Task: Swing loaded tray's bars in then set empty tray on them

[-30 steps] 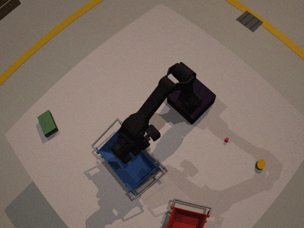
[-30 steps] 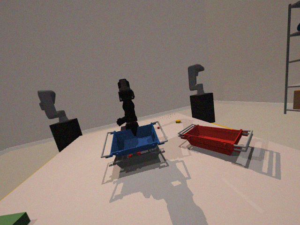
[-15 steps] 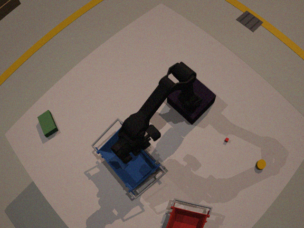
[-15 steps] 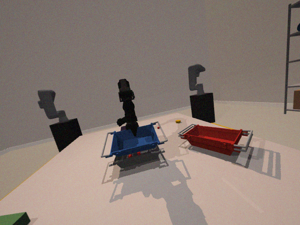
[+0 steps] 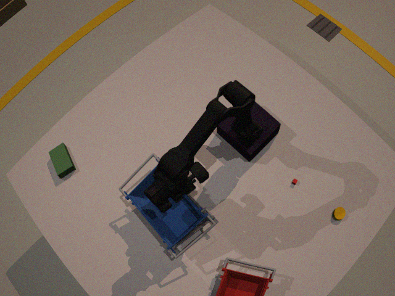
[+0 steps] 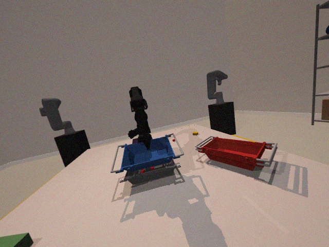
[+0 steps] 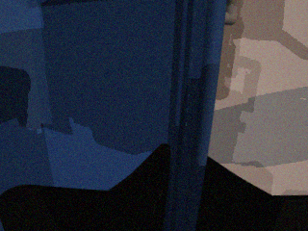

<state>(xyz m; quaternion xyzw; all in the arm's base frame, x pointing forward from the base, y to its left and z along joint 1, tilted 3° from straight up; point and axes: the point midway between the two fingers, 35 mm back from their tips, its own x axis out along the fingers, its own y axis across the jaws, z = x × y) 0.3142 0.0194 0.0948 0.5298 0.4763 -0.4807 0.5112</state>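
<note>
Now: the blue tray 7 cm ahead of my gripper tip and 1 cm above it. From my gripper tip the other things lie so: yellow disc 39 cm behind, 44 cm to the left, 10 cm below; green block 28 cm ahead, 46 cm to the right, 9 cm below.
</note>
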